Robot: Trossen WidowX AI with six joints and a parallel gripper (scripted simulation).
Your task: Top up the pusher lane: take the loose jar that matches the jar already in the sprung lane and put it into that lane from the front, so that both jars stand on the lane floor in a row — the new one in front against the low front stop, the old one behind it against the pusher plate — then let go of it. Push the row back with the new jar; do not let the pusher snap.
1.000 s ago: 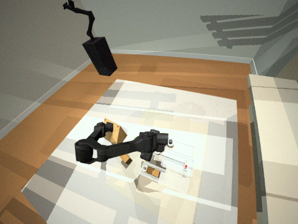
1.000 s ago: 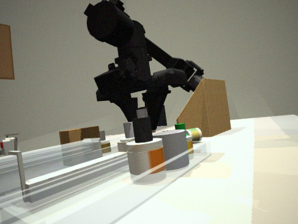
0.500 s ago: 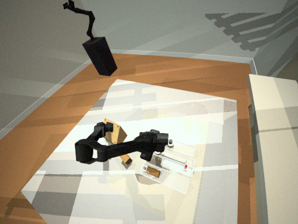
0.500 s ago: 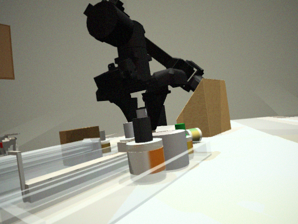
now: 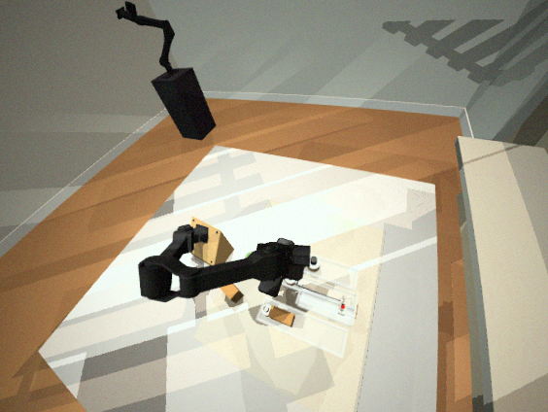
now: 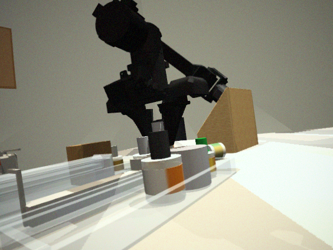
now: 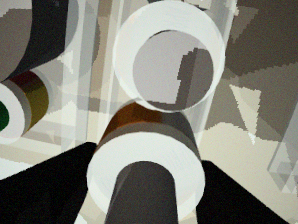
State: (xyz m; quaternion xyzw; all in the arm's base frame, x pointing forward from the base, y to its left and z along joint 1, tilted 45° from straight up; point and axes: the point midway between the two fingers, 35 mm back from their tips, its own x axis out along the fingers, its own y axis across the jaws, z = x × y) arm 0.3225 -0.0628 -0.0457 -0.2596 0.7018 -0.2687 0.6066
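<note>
The grey cylinder is 50 mm ahead of my gripper tip, 80 mm to the left of it and 20 mm below it. Round my gripper tip: pusher plate: 150 mm ahead, 30 mm to the right; then clear sprung lane: 150 mm ahead, 20 mm to the right, 30 mm below; then brown block: 60 mm ahead, 130 mm to the right, 10 mm below.
</note>
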